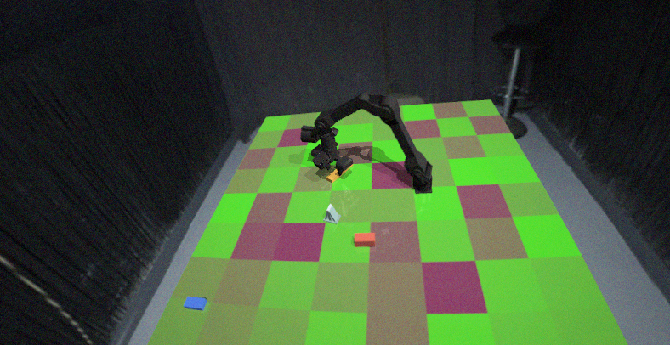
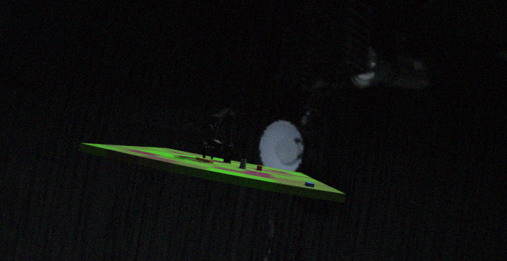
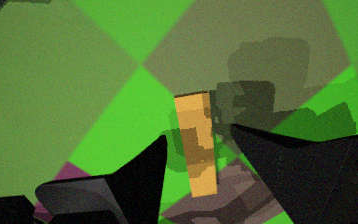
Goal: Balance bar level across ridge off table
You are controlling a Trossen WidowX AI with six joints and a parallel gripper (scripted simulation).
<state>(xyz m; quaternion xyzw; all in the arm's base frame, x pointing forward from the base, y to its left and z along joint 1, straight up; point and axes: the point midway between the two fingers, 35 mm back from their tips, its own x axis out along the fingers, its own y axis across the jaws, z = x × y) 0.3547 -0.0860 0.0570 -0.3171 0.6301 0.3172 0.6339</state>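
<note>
Right now the orange bar is 20 mm to the right of my gripper tip, 20 mm behind it and 10 mm below it. Also, from my gripper tip: blue block: 590 mm to the left, 390 mm ahead, 10 mm below; then red block: 340 mm to the left, 140 mm behind, 10 mm below.
</note>
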